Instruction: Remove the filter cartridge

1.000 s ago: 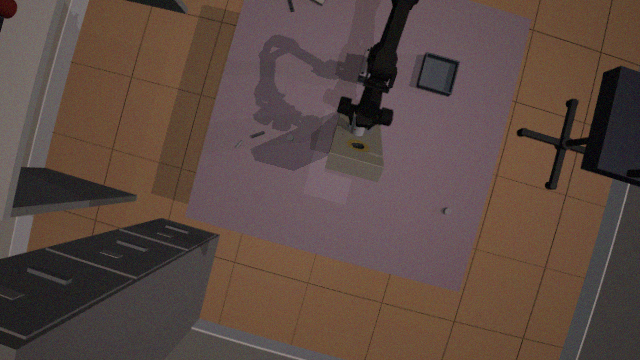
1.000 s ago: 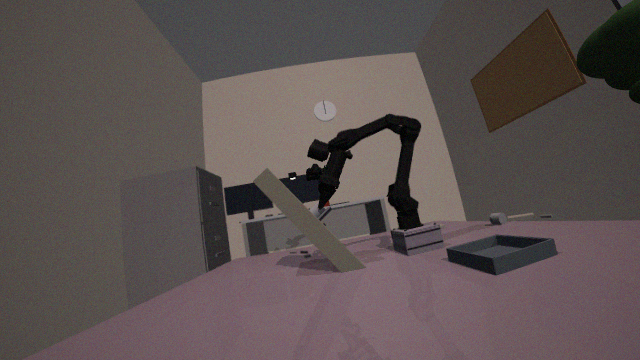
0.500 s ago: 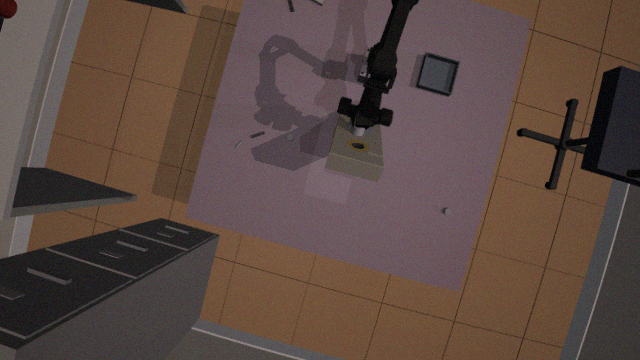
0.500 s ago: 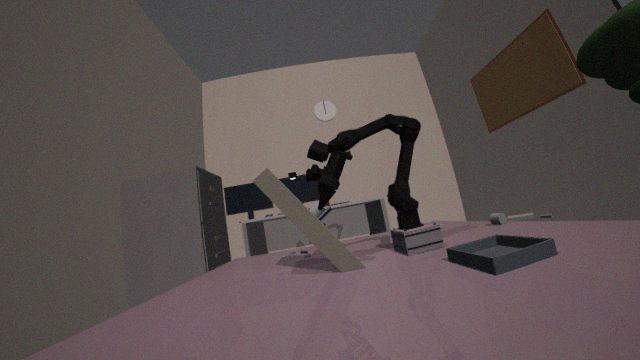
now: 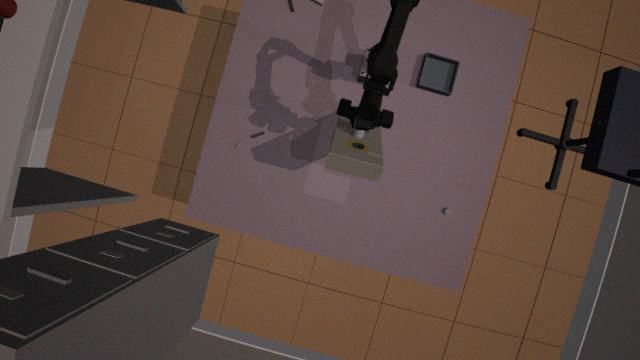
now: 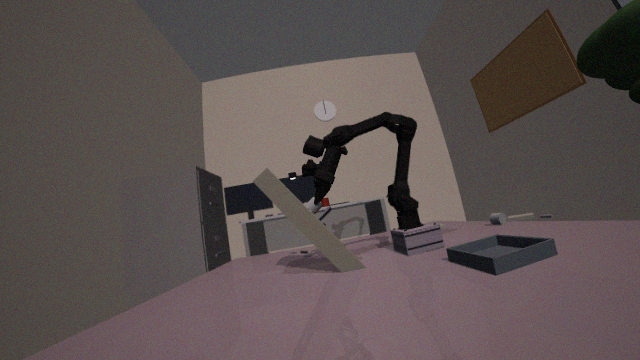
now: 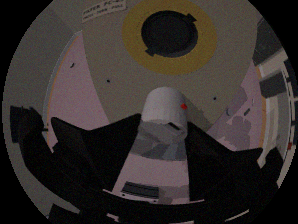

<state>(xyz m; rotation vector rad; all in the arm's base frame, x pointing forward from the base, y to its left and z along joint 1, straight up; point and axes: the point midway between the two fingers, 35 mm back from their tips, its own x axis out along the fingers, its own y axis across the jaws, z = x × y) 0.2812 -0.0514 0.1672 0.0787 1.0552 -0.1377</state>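
Now: gripper tip 40 mm short of the service panel and 40 mm above it. From my gripper tip the other things lie so: grey tray: 320 mm behind, 350 mm to the left, 200 mm below; then round filter cartridge: right at my gripper tip.
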